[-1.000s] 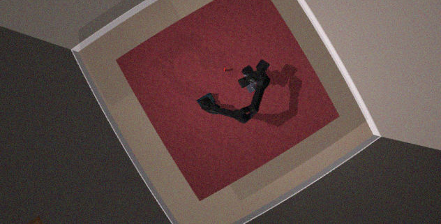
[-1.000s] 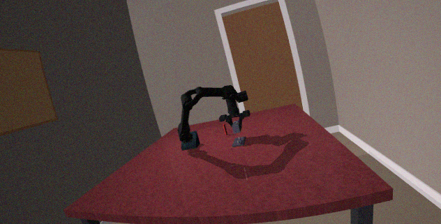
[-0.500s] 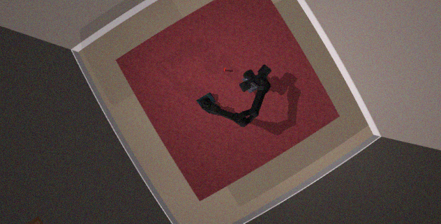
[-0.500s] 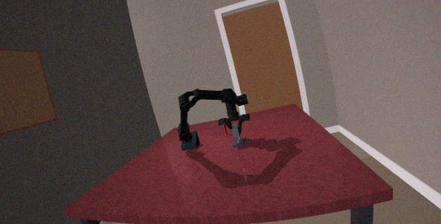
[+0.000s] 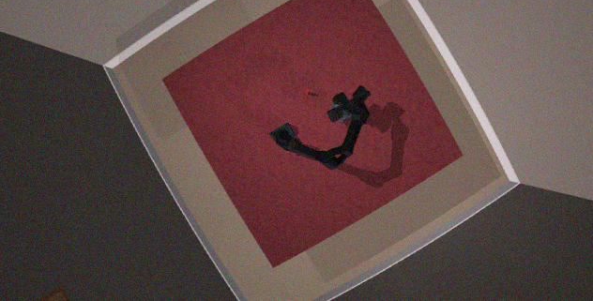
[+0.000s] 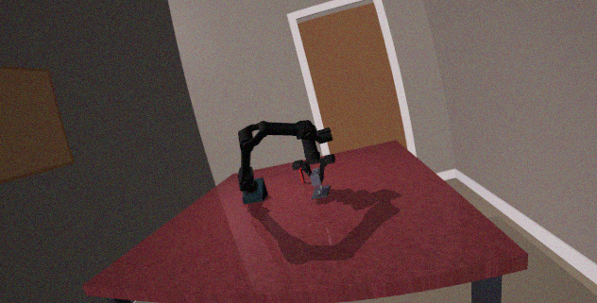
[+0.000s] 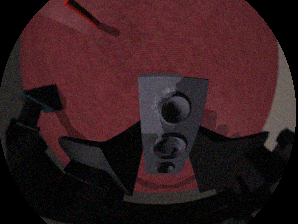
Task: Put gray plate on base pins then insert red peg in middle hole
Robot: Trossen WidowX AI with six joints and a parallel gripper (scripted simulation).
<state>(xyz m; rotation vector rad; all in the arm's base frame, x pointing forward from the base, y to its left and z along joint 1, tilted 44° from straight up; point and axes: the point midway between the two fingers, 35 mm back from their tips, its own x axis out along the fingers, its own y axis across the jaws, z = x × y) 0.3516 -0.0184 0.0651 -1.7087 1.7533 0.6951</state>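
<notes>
Now: gripper tip 5 cm above the base. From my gripper tip the other things lie so: red peg 11 cm behind, 19 cm to the left, 2 cm below; then gray plate 3 cm above.
</notes>
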